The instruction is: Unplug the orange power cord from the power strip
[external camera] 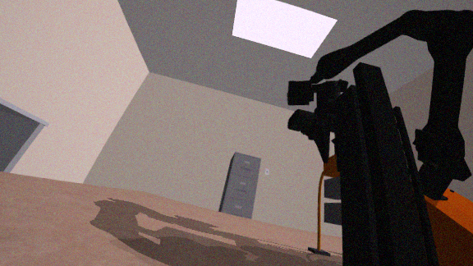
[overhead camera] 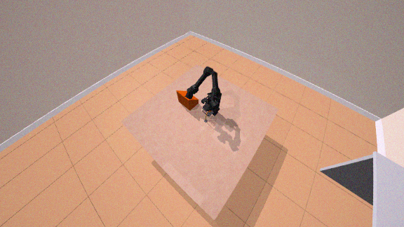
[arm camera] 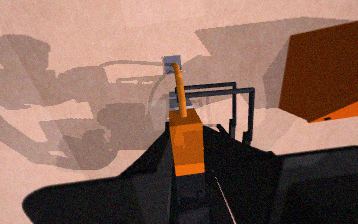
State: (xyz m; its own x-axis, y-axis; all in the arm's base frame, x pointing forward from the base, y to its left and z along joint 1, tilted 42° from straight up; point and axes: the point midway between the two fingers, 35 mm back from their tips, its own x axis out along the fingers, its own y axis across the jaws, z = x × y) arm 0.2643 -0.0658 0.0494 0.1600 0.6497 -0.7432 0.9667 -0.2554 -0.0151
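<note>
The orange plug lies 3 cm to the left of my gripper tip.
</note>
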